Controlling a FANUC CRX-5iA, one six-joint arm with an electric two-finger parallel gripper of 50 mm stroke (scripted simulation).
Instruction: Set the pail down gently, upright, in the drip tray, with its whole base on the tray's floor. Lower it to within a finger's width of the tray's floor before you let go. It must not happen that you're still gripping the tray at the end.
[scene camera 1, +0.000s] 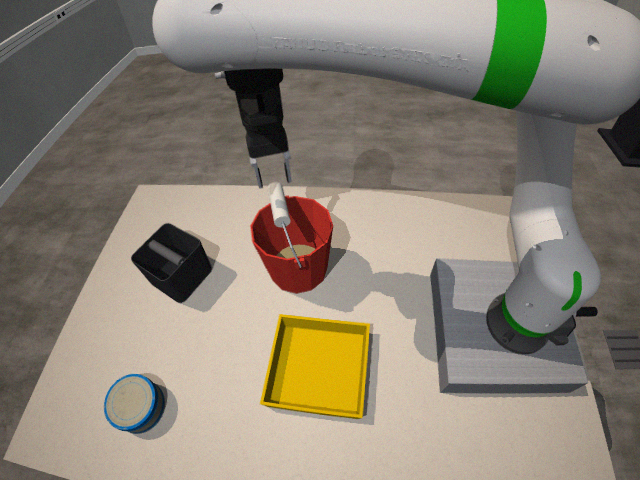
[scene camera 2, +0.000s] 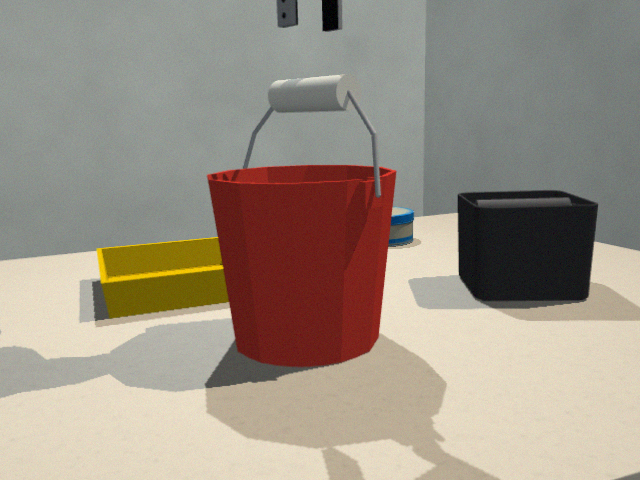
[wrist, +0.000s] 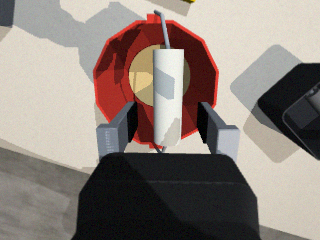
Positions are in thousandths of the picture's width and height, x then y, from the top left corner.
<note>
In view: my gripper (scene camera 1: 429, 380), a red pail (scene camera 2: 476, 518), a black square bin (scene camera 2: 801, 511) and a yellow drip tray (scene camera 1: 496, 764).
The red pail shows as well in scene camera 1 (scene camera 1: 480, 486). The black square bin is seen too in scene camera 1 (scene camera 1: 279, 589). The yellow drip tray is seen too in scene camera 2 (scene camera 2: 312, 599).
</note>
